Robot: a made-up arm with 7 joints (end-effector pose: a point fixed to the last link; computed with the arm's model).
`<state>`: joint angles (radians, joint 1 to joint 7).
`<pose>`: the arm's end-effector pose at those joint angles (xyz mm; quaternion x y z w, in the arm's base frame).
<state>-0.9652 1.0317 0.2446 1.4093 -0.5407 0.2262 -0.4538</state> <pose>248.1 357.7 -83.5 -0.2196 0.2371 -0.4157 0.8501</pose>
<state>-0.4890 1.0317 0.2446 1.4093 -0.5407 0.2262 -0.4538</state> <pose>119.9 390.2 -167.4 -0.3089 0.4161 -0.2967 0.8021</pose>
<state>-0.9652 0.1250 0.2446 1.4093 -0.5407 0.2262 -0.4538</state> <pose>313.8 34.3 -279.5 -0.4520 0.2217 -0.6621 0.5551</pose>
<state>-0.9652 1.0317 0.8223 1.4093 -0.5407 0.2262 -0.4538</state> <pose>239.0 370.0 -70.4 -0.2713 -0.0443 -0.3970 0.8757</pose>
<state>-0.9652 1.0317 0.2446 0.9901 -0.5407 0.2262 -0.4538</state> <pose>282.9 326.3 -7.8 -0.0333 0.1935 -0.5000 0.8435</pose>
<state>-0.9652 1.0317 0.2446 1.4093 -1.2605 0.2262 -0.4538</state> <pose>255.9 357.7 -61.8 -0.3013 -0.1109 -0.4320 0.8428</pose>
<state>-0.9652 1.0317 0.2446 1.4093 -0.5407 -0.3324 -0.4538</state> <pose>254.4 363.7 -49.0 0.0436 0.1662 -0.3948 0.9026</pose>
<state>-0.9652 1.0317 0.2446 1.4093 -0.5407 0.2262 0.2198</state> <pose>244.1 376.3 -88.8 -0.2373 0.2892 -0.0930 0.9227</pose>
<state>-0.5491 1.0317 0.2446 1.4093 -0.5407 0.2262 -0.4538</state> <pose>138.3 386.9 -160.3 -0.2985 0.3946 -0.3128 0.8108</pose>
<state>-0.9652 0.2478 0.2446 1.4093 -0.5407 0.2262 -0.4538</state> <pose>318.5 86.2 -266.2 -0.4250 0.2266 -0.6357 0.6032</pose>
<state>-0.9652 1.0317 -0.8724 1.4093 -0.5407 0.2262 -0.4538</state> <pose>239.2 347.8 -118.5 -0.0733 0.7063 -0.3552 0.6079</pose>
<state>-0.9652 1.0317 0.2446 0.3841 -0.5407 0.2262 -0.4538</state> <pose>281.1 243.8 89.7 0.2364 0.1161 -0.5825 0.7690</pose>
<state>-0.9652 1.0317 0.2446 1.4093 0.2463 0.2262 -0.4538</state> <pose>229.8 369.1 -96.4 -0.0987 0.5814 -0.3371 0.7339</pose>
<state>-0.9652 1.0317 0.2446 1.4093 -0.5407 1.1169 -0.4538</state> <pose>217.9 323.2 -114.9 -0.5962 0.3105 -0.3825 0.6339</pose>
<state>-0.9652 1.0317 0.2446 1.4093 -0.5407 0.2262 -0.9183</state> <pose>243.5 346.1 -77.8 -0.1928 0.1852 -0.6129 0.7435</pose>
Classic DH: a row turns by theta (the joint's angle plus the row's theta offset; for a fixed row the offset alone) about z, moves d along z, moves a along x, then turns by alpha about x. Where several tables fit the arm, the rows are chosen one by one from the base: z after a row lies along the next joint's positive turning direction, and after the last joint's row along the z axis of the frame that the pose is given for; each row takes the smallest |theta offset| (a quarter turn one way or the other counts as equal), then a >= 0, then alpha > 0; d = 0 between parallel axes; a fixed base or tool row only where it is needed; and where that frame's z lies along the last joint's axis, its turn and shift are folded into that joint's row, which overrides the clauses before.
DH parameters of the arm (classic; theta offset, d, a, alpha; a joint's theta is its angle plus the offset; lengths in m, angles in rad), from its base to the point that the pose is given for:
base (fixed): -0.071 0.0458 -0.0224 -1.3004
joint 1: -1.3111 0.0068 -0.0296 -1.5708
joint 2: 1.2915 0.006 -0.036 1.5708
joint 3: -1.5708 -0.2262 0.0035 1.5708
joint 4: 1.5708 0.0168 0.0025 -1.5708
joint 5: 0 0.1523 0.0006 1.5708
joint 6: 1.5708 -0.0011 0.0496 1.5708
joint 7: 0.796 -0.0881 0.0052 0.3389
tool (fixed): -2.0548 0.0885 0 0

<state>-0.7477 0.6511 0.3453 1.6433 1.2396 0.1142 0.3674</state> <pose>176.6 306.2 -279.5 0.2395 0.8448 -0.1751 0.4453</pose>
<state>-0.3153 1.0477 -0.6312 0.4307 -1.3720 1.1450 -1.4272</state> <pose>124.8 202.7 -176.0 -0.6985 0.1598 -0.6957 0.0508</pose>
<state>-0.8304 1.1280 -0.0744 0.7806 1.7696 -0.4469 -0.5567</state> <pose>257.8 333.9 -20.4 -0.4902 -0.8621 0.1168 0.0525</pose>
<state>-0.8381 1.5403 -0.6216 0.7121 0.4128 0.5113 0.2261</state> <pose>207.6 371.8 74.2 0.4473 0.7388 0.1770 0.4720</pose>
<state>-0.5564 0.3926 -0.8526 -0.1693 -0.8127 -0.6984 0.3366</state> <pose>195.3 -39.4 -94.7 -0.1089 -0.2107 -0.7650 0.5988</pose>
